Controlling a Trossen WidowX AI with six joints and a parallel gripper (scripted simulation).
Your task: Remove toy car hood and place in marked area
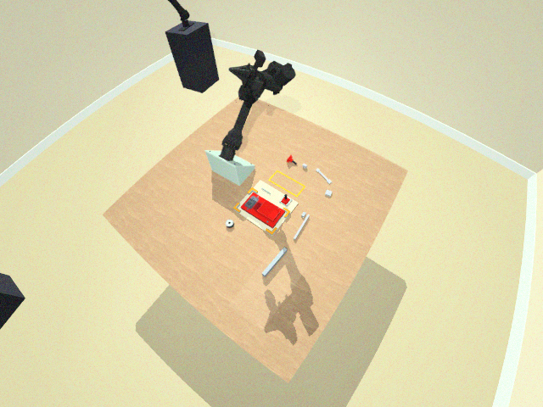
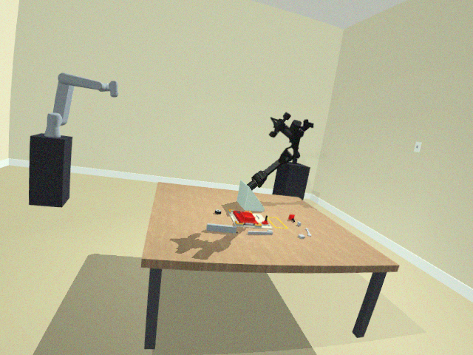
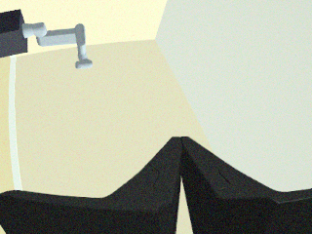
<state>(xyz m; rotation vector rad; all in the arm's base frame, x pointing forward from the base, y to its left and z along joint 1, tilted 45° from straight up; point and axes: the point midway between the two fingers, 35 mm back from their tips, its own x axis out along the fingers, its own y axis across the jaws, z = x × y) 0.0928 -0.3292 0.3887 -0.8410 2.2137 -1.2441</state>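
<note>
The toy car hood lies 23 cm ahead of my gripper tip, 14 cm to the right of it and 61 cm below it.
</note>
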